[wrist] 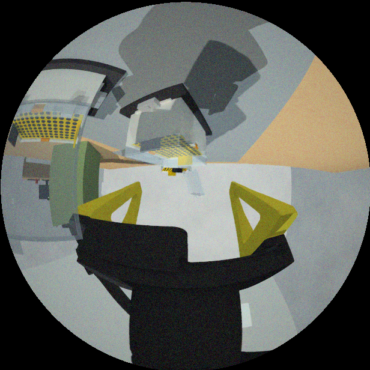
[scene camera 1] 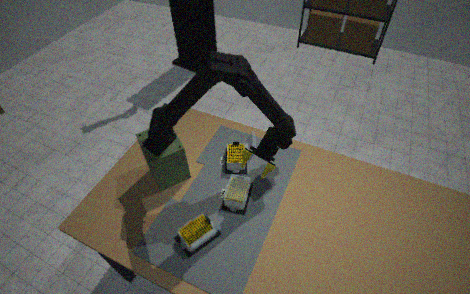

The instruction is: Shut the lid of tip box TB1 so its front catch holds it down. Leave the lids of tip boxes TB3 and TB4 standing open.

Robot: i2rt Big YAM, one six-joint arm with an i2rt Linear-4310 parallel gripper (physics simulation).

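Places are measured from the arm's base along level axes (x right, y ahead, z up), in metres.
Pixels of known places: gripper, between the fingertips: (scene camera 1: 251,173); arm's base, origin of its link: (scene camera 1: 159,141).
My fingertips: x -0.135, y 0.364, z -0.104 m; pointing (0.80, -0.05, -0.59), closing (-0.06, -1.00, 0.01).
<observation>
For each thing: its top centre in the pictures, then the offset to it from my fingertips. Level surfaces: height alone.
- Tip box TB1, centre of its top: (scene camera 1: 234,186) dz -0.040, dx +0.071, dy -0.038 m
- TB4, centre of its top: (scene camera 1: 235,150) dz -0.043, dx -0.098, dy -0.144 m
- TB3, centre of its top: (scene camera 1: 195,227) dz -0.043, dx +0.306, dy -0.057 m
- grey mat, height of its surface: dz -0.118 m
- wooden table, height of its surface: dz -0.121 m
Tip box TB1 (scene camera 1: 236,194) (wrist: 165,122) is the middle box; its clear lid lies over the pale yellow rack, but the catch is too small to judge. TB4 (scene camera 1: 236,157) (wrist: 55,92), nearest the gripper, has a bright yellow rack; its clear lid stands up and is hard to see. TB3 (scene camera 1: 197,234) (wrist: 172,170) is the front box, small in the wrist view and partly behind TB1; its clear lid (wrist: 195,183) stands open. Labels are unreadable now. My gripper (scene camera 1: 255,167) (wrist: 185,186) is open and empty, beside TB4 and behind TB1, on their right in the scene view.
The green base block (scene camera 1: 169,167) (wrist: 75,180) stands left of the boxes in the scene view. The boxes stand on a grey mat (scene camera 1: 270,210) on the wooden table (scene camera 1: 350,220). The black arm arches over the back. A shelf rack (scene camera 1: 337,48) stands far behind.
</observation>
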